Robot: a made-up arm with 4 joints.
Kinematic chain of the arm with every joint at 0, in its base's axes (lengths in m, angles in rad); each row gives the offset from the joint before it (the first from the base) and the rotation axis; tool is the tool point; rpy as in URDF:
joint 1: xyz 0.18 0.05 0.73 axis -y
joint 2: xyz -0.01 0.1 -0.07 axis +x
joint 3: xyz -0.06 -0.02 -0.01 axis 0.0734 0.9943 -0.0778
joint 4: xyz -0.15 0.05 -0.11 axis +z
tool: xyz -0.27 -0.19 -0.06 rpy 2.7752 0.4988 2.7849
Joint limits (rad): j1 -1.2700..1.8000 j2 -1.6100..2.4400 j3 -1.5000..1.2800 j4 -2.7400..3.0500
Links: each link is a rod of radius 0.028 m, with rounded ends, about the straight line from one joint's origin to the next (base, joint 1, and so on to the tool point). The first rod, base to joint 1, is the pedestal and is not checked.
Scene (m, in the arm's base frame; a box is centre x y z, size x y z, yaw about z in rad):
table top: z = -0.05
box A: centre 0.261 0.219 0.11 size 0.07 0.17 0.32 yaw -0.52
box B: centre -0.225 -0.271 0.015 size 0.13 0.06 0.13 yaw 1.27
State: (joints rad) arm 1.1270 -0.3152 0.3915 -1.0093
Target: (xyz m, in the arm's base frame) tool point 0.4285 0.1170 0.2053
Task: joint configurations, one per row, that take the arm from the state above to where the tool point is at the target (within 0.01 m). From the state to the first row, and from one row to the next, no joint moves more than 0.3 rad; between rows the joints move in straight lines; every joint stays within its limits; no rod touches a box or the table.
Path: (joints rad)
1: 1.0748 -0.3294 0.3188 -1.2944
2: 1.0227 -0.3435 0.2461 -1.5795
3: 0.9705 -0.3577 0.1734 -1.8646
4: 0.9184 -0.3719 0.1007 -2.1497
5: 0.8662 -0.3861 0.0280 -2.4347
6: 0.9533 -0.6011 -0.0250 -2.1721
7: 1.0404 -0.8161 -0.0779 -1.9094
8: 1.1275 -1.0311 -0.1309 -1.6467

